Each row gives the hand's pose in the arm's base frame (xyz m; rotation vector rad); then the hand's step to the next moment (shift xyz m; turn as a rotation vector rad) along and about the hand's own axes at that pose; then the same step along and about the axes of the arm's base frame.
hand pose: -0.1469 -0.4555 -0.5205 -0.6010 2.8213 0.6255
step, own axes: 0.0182 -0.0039 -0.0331 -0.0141 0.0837 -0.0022
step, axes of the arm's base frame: -0.0179 -0.0241 0.0233 -0.0232 0.0733 0.0361
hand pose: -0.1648 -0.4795 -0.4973 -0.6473 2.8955 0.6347
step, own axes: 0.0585 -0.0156 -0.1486 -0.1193 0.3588 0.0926
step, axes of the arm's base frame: -0.0482 -0.0978 0.1177 -0.0447 0.3797 0.0735
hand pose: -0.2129 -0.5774 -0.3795 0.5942 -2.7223 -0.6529
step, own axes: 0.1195 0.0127 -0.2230 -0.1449 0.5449 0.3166
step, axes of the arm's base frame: -0.0296 -0.1256 0.2180 -0.1623 0.6251 -0.0334
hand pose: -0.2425 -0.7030 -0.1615 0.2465 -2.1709 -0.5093
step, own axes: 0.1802 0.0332 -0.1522 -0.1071 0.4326 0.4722
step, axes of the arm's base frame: 0.0128 -0.0745 0.2259 -0.3097 0.5532 -0.1400
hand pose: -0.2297 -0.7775 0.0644 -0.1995 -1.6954 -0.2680
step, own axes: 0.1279 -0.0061 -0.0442 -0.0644 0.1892 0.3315
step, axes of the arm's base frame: 0.0221 -0.0215 0.1319 -0.2515 0.2786 -0.0947
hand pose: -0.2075 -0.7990 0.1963 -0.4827 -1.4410 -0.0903
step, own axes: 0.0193 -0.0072 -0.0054 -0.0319 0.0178 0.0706
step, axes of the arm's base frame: 0.0053 -0.0041 0.0202 -0.0639 0.0349 -0.0318
